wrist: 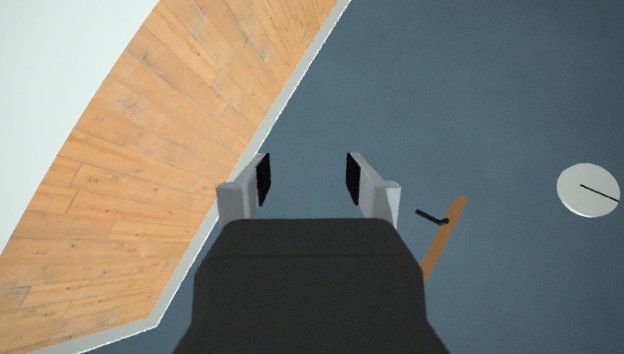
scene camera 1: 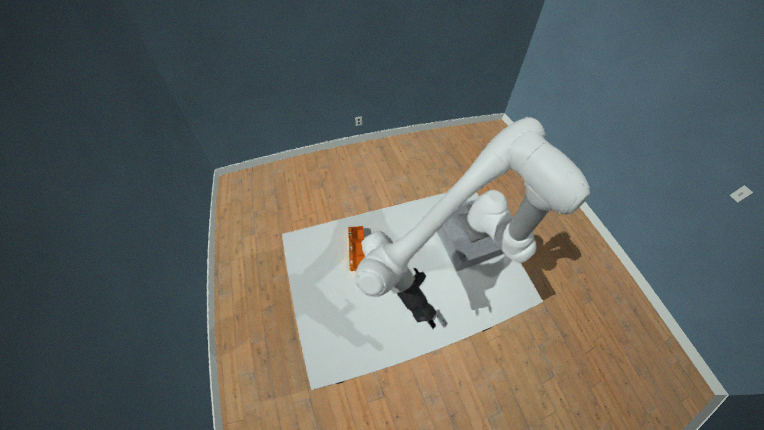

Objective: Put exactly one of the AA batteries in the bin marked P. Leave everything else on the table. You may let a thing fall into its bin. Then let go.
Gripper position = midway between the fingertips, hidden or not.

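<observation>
My gripper (scene camera 1: 439, 326) visible. Same gripper (wrist: 308, 168), visible too.
</observation>
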